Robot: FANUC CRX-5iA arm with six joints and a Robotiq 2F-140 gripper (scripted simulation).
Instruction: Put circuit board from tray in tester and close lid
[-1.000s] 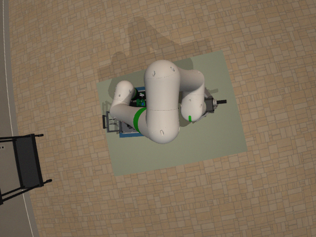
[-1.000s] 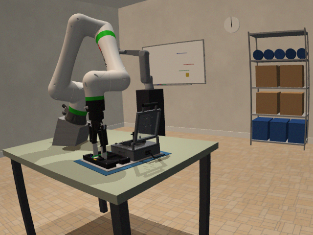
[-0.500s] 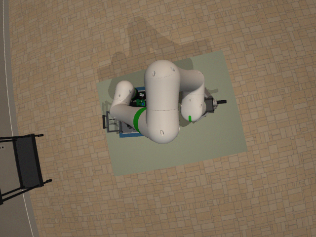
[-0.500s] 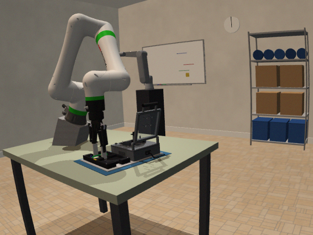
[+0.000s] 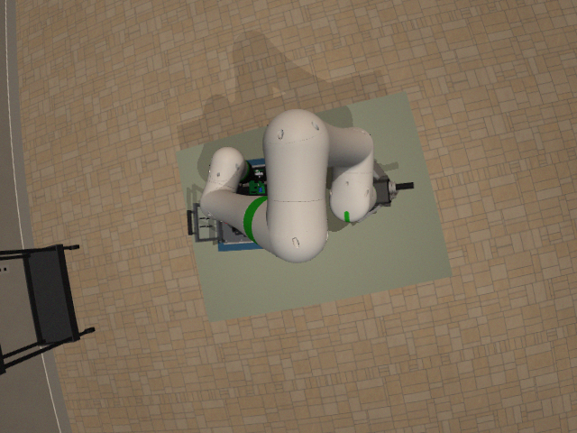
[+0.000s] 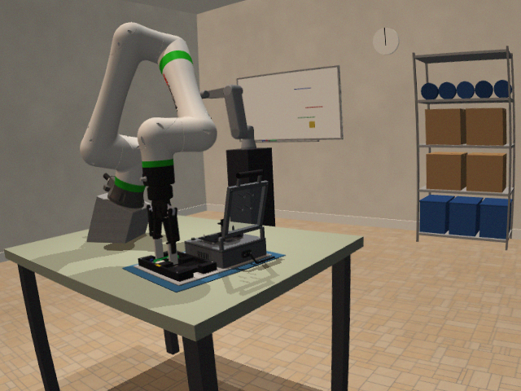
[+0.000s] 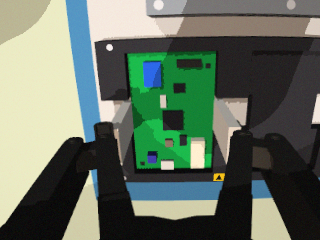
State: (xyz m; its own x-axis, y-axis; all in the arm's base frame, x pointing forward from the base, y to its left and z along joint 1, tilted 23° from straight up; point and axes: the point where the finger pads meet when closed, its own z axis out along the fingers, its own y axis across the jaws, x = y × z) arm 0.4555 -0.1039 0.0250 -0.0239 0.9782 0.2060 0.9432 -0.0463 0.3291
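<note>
My gripper is now 20 mm above the green circuit board. The rest, counted from my hand: lid: 180 mm to the left, 180 mm ahead, 140 mm above.
</note>
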